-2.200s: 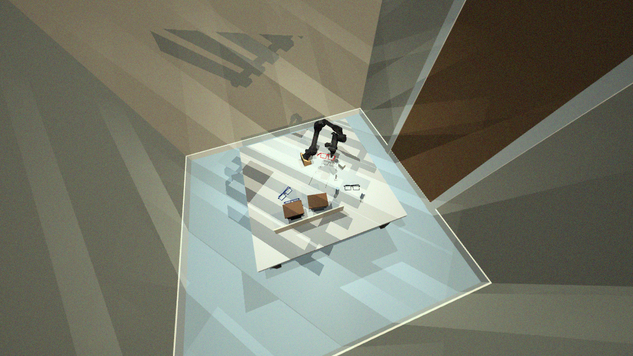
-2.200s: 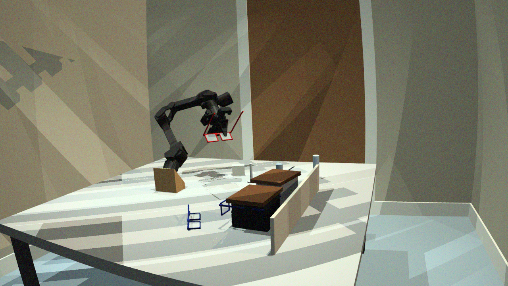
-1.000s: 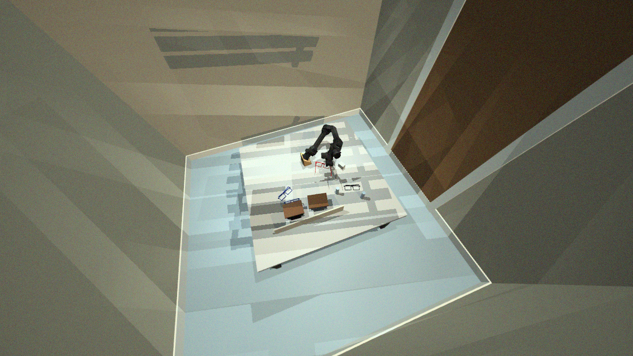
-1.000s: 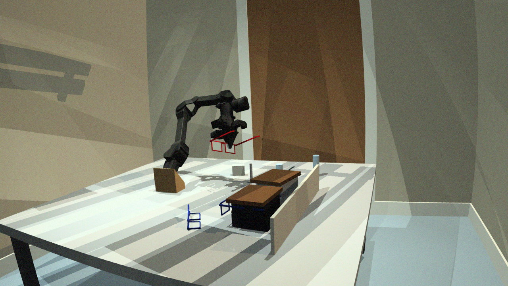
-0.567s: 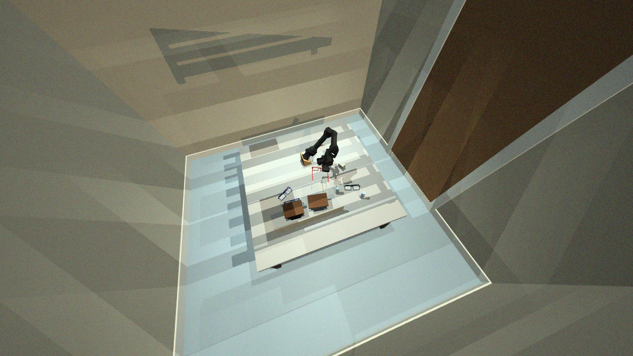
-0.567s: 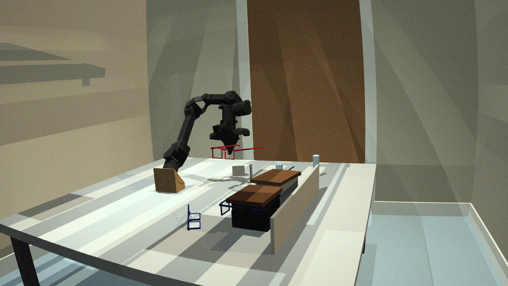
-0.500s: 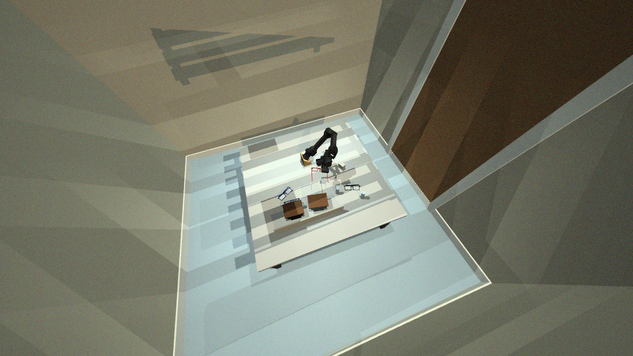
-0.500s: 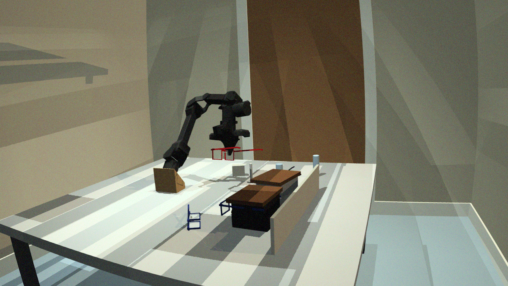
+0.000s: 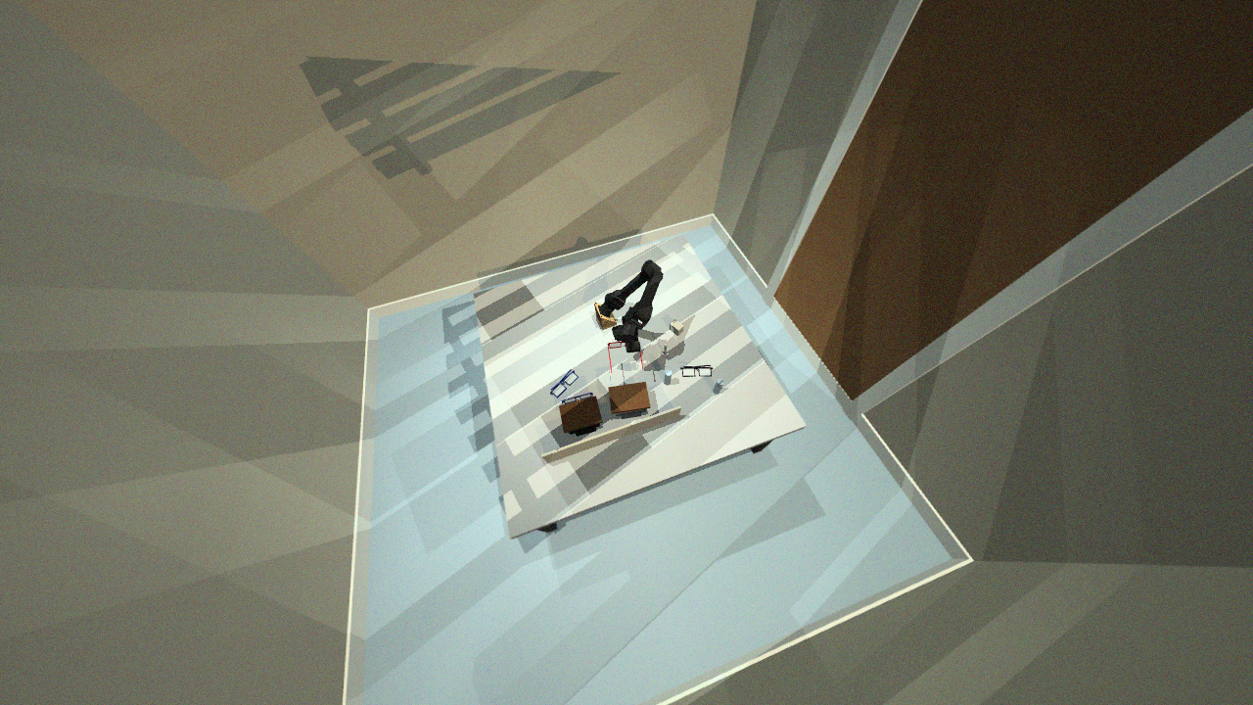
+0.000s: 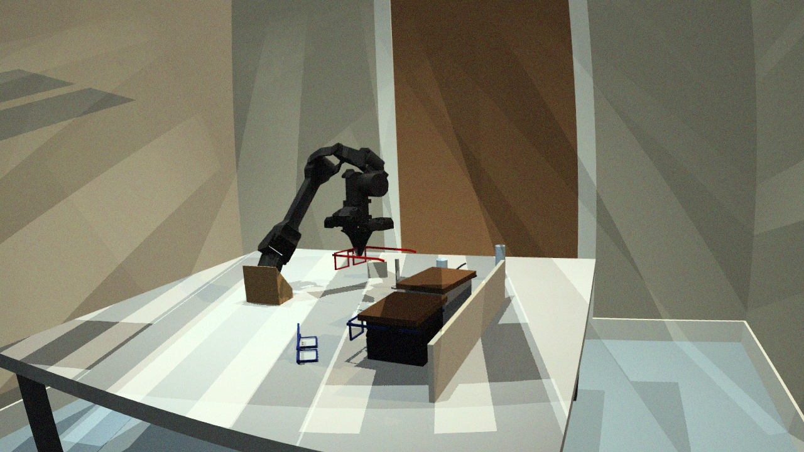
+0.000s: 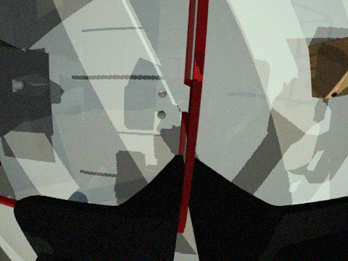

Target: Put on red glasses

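Now: gripper tip 220 mm short of the display head, 70 mm to the left of it and 70 mm above it. The rest, counted from my gripper tip: thin post (30 mm ahead, 160 mm to the left, 100 mm below); beige board (370 mm ahead, 180 mm to the right, 70 mm below).
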